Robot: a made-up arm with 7 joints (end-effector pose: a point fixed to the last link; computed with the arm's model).
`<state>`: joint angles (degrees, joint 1 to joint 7).
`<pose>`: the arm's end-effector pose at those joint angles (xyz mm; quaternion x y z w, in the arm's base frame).
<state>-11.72 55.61 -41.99 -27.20 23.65 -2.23 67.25</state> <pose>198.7 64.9 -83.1 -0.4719 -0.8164 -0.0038 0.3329</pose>
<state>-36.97 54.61 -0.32 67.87 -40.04 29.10 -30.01</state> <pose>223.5 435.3 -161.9 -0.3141 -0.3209 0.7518 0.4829</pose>
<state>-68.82 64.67 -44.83 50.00 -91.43 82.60 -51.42</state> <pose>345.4 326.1 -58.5 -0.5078 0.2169 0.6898 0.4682</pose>
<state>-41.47 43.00 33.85 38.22 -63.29 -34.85 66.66</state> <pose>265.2 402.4 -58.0 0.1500 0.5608 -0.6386 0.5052</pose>
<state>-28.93 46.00 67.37 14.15 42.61 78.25 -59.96</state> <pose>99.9 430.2 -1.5 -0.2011 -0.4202 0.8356 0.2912</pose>
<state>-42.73 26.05 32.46 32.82 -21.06 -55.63 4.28</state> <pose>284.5 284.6 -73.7 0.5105 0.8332 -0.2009 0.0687</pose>
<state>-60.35 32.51 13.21 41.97 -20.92 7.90 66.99</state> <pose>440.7 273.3 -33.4 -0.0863 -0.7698 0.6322 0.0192</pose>
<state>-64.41 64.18 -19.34 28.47 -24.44 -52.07 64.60</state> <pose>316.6 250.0 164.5 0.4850 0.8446 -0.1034 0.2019</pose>
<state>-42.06 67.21 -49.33 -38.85 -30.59 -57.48 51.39</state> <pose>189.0 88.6 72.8 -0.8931 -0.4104 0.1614 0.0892</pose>
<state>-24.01 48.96 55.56 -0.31 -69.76 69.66 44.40</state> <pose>263.9 367.2 -0.6 -0.2746 -0.5269 0.7765 0.2099</pose>
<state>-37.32 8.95 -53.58 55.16 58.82 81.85 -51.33</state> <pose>313.1 66.0 -284.5 0.3174 -0.1395 0.2057 0.9151</pose>
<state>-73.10 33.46 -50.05 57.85 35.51 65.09 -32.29</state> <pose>469.0 192.5 -25.7 0.2503 -0.4331 0.2774 0.8203</pose>
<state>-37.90 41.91 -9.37 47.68 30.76 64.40 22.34</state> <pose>306.6 363.5 -156.3 0.4404 -0.5489 0.3245 0.6320</pose>
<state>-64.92 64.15 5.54 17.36 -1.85 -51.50 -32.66</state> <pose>250.8 241.7 197.3 -0.3770 -0.7112 -0.4475 0.3897</pose>
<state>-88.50 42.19 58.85 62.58 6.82 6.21 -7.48</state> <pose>410.4 339.8 87.7 -0.5539 -0.6377 0.5295 0.0787</pose>
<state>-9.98 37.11 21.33 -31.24 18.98 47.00 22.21</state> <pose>226.6 254.4 8.6 -0.0146 -0.8687 0.3078 0.3878</pose>
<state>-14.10 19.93 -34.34 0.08 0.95 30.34 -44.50</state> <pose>236.1 55.8 -234.2 -0.5171 0.0306 0.1937 0.8331</pose>
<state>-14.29 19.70 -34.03 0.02 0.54 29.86 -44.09</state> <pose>237.6 55.0 -232.8 -0.5238 0.0248 0.1938 0.8291</pose>
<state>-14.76 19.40 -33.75 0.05 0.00 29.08 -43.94</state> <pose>240.4 53.5 -230.6 -0.5337 0.0200 0.1907 0.8237</pose>
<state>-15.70 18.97 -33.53 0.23 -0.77 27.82 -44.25</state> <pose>245.2 50.6 -226.7 -0.5489 0.0170 0.1820 0.8157</pose>
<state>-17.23 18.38 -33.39 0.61 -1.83 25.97 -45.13</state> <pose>252.6 46.0 -220.9 -0.5702 0.0163 0.1660 0.8044</pose>
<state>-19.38 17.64 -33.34 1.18 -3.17 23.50 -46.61</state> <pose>262.4 39.9 -212.5 -0.5972 0.0179 0.1414 0.7894</pose>
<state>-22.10 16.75 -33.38 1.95 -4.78 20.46 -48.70</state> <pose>274.0 32.2 -201.8 -0.6280 0.0222 0.1080 0.7704</pose>
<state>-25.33 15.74 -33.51 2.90 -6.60 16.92 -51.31</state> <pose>286.9 23.3 -188.5 -0.6603 0.0286 0.0657 0.7476</pose>
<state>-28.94 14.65 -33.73 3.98 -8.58 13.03 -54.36</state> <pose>300.1 13.6 -173.0 -0.6913 0.0369 0.0156 0.7215</pose>
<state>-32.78 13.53 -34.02 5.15 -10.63 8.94 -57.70</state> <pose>313.0 3.7 -155.9 -0.7184 0.0464 -0.0402 0.6929</pose>
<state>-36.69 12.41 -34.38 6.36 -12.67 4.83 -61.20</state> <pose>324.8 -6.2 -138.1 -0.7397 0.0565 -0.0992 0.6631</pose>
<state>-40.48 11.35 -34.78 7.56 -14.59 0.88 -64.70</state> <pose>335.0 -15.6 -120.3 -0.7542 0.0667 -0.1581 0.6339</pose>
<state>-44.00 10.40 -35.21 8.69 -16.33 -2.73 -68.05</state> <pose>343.4 -24.1 -103.6 -0.7619 0.0765 -0.2137 0.6066</pose>
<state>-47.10 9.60 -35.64 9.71 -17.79 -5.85 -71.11</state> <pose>350.0 -31.4 -88.8 -0.7638 0.0855 -0.2633 0.5831</pose>
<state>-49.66 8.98 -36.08 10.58 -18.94 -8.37 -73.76</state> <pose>354.9 -37.4 -76.6 -0.7614 0.0938 -0.3046 0.5645</pose>
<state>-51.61 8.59 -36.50 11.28 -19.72 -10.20 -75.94</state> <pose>358.3 -41.8 -67.5 -0.7562 0.1014 -0.3364 0.5520</pose>
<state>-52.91 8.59 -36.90 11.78 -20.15 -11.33 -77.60</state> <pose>360.7 -43.7 -61.6 -0.7493 0.1079 -0.3578 0.5467</pose>
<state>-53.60 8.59 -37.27 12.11 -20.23 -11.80 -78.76</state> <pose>361.9 -45.2 -58.9 -0.7429 0.1144 -0.3702 0.5458</pose>
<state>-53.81 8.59 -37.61 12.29 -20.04 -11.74 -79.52</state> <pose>362.1 -46.3 -58.6 -0.7374 0.1210 -0.3756 0.5482</pose>
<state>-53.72 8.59 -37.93 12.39 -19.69 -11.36 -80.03</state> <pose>361.7 -47.2 -60.0 -0.7324 0.1276 -0.3765 0.5527</pose>
